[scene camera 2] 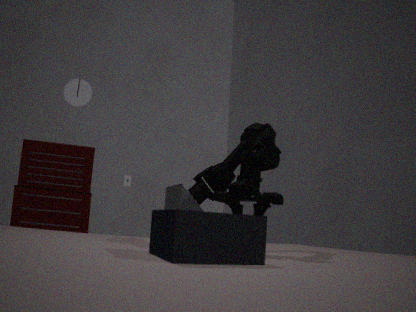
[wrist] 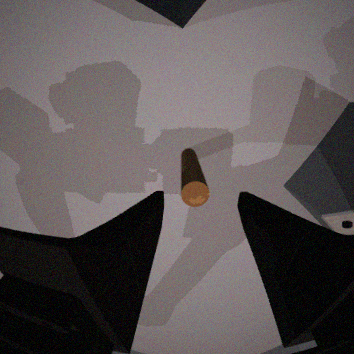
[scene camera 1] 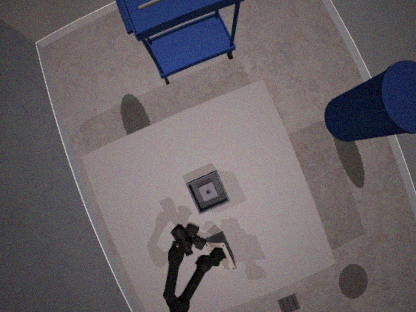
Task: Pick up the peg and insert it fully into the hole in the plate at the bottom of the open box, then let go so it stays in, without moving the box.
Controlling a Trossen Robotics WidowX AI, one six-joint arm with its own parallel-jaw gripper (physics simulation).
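Where they show: gripper, fingertip midpoint: (wrist: pixel 201 198); arm's base, origin of the base link: (scene camera 2: pixel 189 201) (scene camera 1: pixel 220 252).
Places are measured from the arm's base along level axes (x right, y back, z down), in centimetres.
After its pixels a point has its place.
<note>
An upright brown peg with an orange-brown top (wrist: pixel 195 194) @(x -11.4, y -16.3, z 5.8 cm) stands on the table in the wrist view. The box hides it in scene camera 2, and it cannot be made out under the arm in scene camera 1. My gripper (wrist: pixel 201 198) @(x -11.9, y -15.3, z 7.2 cm) (scene camera 2: pixel 247 207) is partly open and holds nothing. Its fingertips stand apart on either side of the peg's top in the wrist view, the left one nearer. The dark open box (scene camera 1: pixel 214 203) @(x 7.1, y -25.0, z 10.3 cm) (scene camera 2: pixel 215 237) @(x 7.8, y -42.7, z 8.7 cm) stands apart from the gripper, a corner of it showing at the top of the wrist view. A light plate (scene camera 1: pixel 203 189) @(x 4.6, y -35.5, z 8.0 cm) with a small dark hole lies inside.
A dark grey wedge-shaped block (scene camera 1: pixel 216 237) @(x 0.3, y -6.2, z 7.6 cm) (scene camera 2: pixel 179 198) @(x 4.6, y -5.1, z -0.3 cm) (wrist: pixel 315 185) @(x -5.8, y -6.2, z 10.3 cm) stands near the arm's base, right of the gripper in the wrist view. A pale bracket (scene camera 1: pixel 230 258) @(x 4.3, y 3.4, z -4.1 cm) is beside it. Beyond the pale table (scene camera 1: pixel 240 120) @(x 41.9, y -65.0, z 13.8 cm) are a blue cart (scene camera 1: pixel 192 48) and a blue cylinder (scene camera 1: pixel 362 112).
</note>
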